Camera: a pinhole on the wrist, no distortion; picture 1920 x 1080 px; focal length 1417.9 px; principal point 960.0 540.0 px. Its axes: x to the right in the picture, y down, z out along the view. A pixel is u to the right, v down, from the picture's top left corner.
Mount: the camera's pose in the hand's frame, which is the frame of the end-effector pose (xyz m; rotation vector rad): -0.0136 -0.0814 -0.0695 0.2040 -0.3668 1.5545
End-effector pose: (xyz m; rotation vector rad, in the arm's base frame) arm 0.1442 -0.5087 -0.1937 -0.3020 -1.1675 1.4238
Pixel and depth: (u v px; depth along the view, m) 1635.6 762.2 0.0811
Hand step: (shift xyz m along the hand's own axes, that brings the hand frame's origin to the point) -0.0353 -0.0739 0.0183
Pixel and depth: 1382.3 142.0 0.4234
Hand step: 0.0592 -0.1156 0.3809
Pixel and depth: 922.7 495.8 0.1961
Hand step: -0.0271 -0.1560 0.1115
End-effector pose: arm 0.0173 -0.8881 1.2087 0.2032 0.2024 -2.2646
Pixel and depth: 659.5 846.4 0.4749
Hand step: -0.1611 -0.3427 0.3257
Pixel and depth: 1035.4 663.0 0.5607
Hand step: -0.1190 -0.2520 0.4572
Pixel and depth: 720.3 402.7 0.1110
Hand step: -0.0136 -0.1385 0.0281
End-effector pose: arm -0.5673 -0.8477 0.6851 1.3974 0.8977 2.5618
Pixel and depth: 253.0 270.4 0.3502
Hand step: 0.0214 -0.3700 0.2008
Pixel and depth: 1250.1 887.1 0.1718
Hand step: -0.0735 -0.1090 0.0983
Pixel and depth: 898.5 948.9 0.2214
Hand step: -0.0991 -0.1681 0.1263
